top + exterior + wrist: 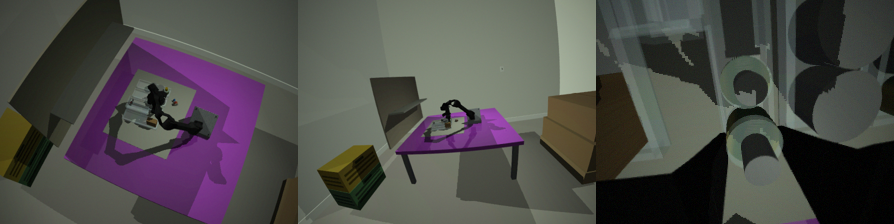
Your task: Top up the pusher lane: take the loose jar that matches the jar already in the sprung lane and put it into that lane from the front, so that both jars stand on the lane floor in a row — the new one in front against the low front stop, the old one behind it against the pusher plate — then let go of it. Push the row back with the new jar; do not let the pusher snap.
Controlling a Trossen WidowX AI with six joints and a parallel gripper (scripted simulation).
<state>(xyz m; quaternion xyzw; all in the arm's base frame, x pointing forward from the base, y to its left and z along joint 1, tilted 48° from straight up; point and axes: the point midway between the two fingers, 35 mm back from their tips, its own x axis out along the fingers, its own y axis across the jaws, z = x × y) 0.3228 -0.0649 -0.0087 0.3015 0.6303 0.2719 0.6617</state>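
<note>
Now: the brown box 130 mm to the left of my gripper tip, 20 mm below it and 20 mm ahead of it.
</note>
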